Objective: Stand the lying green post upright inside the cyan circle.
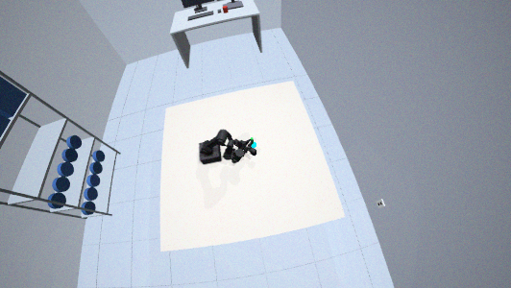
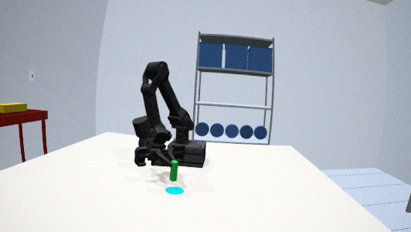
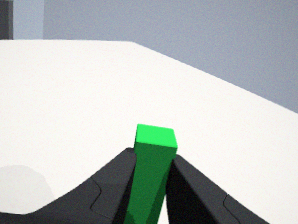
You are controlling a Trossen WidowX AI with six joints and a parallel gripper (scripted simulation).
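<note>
Now: gripper tip 90 mm above the cyan circle. Also, from my gripper tip: green post (20 mm below).
</note>
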